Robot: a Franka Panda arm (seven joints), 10 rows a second.
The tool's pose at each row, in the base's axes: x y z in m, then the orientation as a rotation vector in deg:
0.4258, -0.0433, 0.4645, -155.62, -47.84, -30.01
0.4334, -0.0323, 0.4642, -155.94, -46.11, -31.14
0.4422, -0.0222, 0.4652, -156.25, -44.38, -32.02
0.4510, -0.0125, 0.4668, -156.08, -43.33, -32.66
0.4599, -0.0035, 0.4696, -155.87, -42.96, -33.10
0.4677, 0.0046, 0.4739, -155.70, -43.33, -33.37
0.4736, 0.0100, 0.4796, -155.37, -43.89, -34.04
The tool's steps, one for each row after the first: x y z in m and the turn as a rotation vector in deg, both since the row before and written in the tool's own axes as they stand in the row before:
0.0111, -0.0044, 0.0060, -0.48, 0.83, 1.07
0.0120, -0.0034, 0.0050, -0.40, 0.68, 1.10
0.0120, -0.0034, 0.0044, 0.03, 0.60, 0.65
0.0122, -0.0031, 0.0033, 0.07, 0.39, 0.20
0.0115, -0.0032, 0.0014, 0.03, 0.17, -0.29
0.0095, -0.0021, -0.0014, 0.01, 0.43, -0.48

